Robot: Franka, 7 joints.
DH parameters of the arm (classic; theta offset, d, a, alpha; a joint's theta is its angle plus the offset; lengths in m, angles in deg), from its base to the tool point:
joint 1: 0 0.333 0 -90
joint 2: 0 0 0 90
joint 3: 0 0.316 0.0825 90
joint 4: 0 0 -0.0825 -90
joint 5: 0 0.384 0 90
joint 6: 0 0 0.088 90
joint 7: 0 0.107 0 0
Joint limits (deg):
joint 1: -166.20..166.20
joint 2: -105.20..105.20
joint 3: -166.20..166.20
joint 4: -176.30..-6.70
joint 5: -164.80..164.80
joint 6: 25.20..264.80
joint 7: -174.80..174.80
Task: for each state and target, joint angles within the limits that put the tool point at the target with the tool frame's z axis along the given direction. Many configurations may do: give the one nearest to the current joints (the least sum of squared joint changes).
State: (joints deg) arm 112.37 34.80 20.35 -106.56 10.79 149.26 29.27
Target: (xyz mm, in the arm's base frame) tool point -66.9 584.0 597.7 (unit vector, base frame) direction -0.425 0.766 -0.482
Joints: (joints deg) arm 98.17 -3.45 1.90 -111.43 54.70 159.52 29.27
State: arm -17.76 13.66 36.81 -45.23 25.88 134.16 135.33
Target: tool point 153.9 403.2 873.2 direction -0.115 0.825 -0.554
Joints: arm 14.51 -26.16 30.75 -87.47 55.16 105.23 135.33
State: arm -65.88 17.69 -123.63 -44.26 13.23 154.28 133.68
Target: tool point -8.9 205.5 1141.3 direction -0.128 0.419 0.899
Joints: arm -90.26 -13.11 -147.56 -11.62 0.50 177.64 133.68
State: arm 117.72 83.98 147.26 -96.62 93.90 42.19 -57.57
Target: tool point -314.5 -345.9 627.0 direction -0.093 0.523 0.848
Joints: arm 155.01 78.87 106.10 -122.82 107.91 65.06 -57.57
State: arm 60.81 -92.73 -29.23 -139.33 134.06 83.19 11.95
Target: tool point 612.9 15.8 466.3 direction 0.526 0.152 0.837
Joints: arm 108.04 -76.86 -85.83 -114.85 119.95 117.46 11.95
